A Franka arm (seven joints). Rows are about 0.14 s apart.
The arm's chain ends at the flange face. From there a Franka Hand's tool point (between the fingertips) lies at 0.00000 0.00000 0.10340 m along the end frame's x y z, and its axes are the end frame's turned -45 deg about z.
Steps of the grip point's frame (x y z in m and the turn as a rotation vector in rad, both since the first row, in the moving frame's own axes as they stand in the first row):
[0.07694, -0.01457, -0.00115, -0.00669, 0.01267, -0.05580]
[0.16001, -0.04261, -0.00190, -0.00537, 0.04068, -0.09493]
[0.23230, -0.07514, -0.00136, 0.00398, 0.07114, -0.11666]
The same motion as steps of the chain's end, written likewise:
[0.04270, -0.06423, -0.00114, 0.00423, 0.01369, -0.05580]
[0.07978, -0.14054, -0.00181, 0.02497, 0.03256, -0.09493]
[0.10655, -0.21163, -0.00110, 0.05312, 0.04749, -0.11666]

